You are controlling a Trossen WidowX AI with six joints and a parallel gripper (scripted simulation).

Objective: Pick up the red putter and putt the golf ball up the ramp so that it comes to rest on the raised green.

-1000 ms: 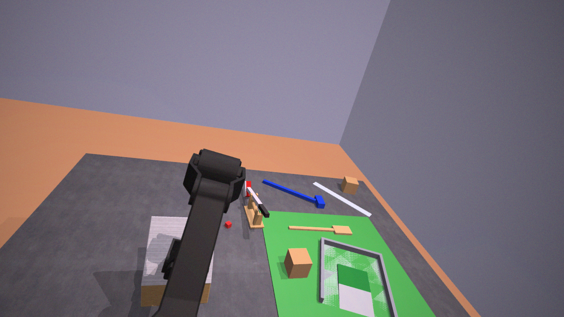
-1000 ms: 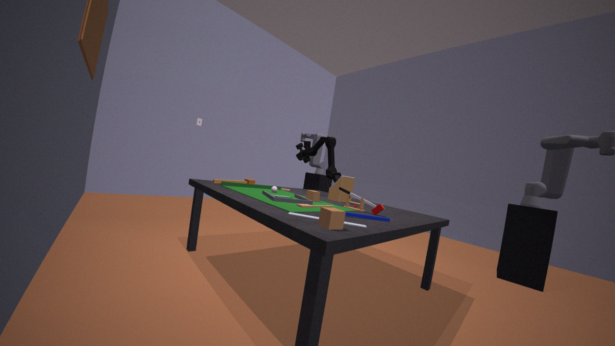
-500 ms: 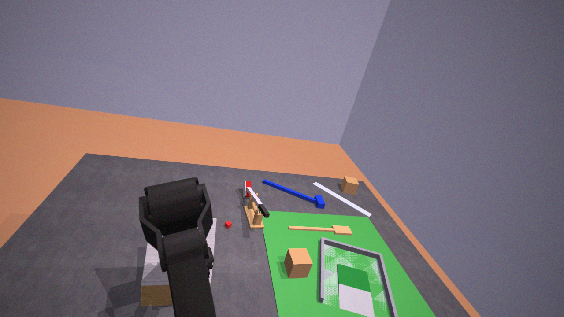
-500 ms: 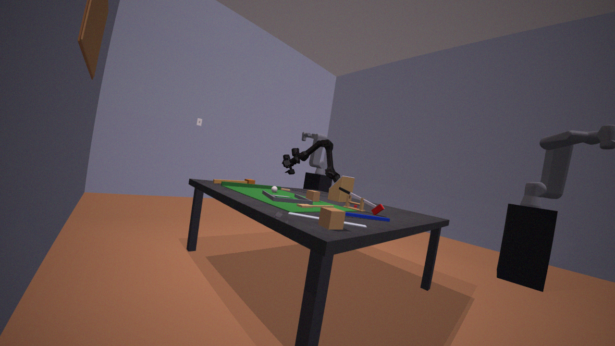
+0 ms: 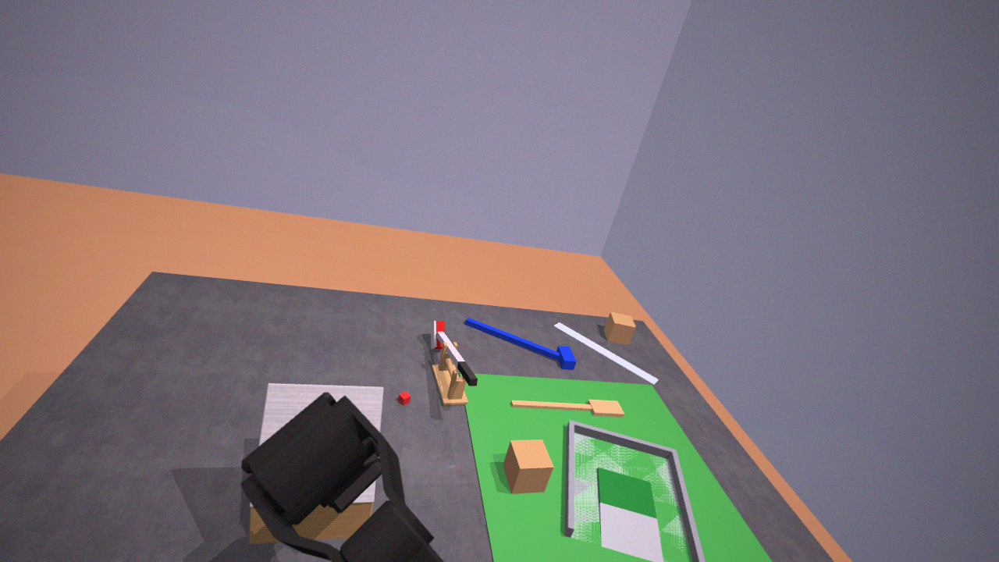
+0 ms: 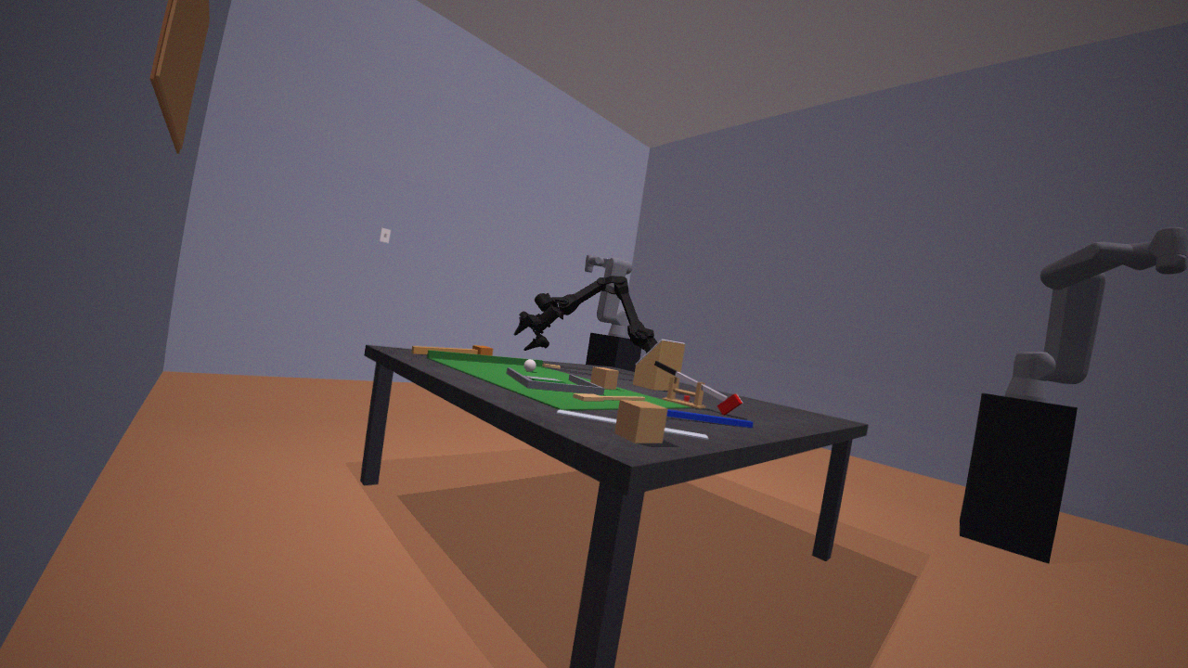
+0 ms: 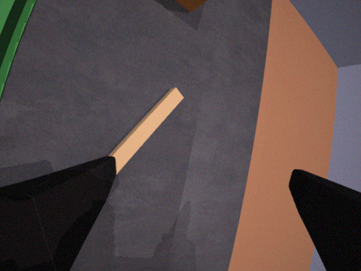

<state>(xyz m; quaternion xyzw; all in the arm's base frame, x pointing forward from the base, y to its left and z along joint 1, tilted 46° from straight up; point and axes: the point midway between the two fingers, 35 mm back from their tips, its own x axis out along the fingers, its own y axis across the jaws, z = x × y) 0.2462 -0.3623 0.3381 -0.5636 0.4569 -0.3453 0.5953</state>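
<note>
The wooden stand is 30 mm behind my gripper tip, 800 mm to the left of it and 50 mm below it. Round my gripper tip: white golf ball 150 mm ahead, 280 mm to the left, 60 mm below; green mat 220 mm ahead, 460 mm to the left, 80 mm below; red cube 130 mm behind, 750 mm to the left, 80 mm below.
</note>
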